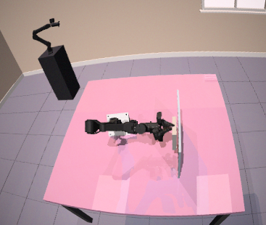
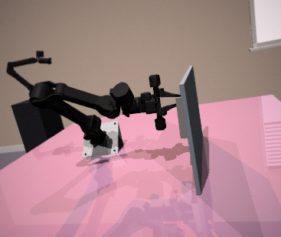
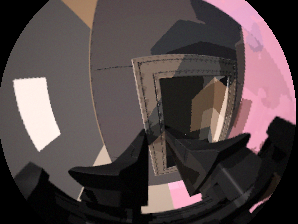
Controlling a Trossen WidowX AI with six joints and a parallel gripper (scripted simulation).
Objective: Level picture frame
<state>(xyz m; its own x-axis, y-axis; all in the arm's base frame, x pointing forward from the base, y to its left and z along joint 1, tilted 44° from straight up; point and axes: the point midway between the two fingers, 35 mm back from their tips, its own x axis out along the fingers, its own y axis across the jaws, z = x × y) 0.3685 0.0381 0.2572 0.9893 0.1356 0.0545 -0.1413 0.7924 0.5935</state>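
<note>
Now: the picture frame 50 mm below my gripper tip and 10 mm ahead of it. Also, from my gripper tip: thin wall panel 70 mm below, 20 mm ahead.
</note>
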